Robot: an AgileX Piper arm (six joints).
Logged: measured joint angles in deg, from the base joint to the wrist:
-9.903 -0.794 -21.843 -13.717 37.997 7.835
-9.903 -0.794 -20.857 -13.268 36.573 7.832
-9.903 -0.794 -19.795 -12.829 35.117 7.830
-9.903 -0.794 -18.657 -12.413 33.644 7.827
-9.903 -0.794 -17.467 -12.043 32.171 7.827
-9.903 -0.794 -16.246 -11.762 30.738 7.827
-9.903 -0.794 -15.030 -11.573 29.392 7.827
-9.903 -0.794 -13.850 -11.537 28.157 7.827
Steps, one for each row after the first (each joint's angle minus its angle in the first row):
0.000 0.000 0.986 0.449 -1.424 -0.003
0.000 0.000 2.048 0.888 -2.880 -0.005
0.000 0.000 3.186 1.304 -4.353 -0.008
0.000 0.000 4.376 1.674 -5.826 -0.008
0.000 0.000 5.597 1.955 -7.259 -0.008
0.000 0.000 6.813 2.144 -8.605 -0.008
0.000 0.000 7.993 2.180 -9.840 -0.008

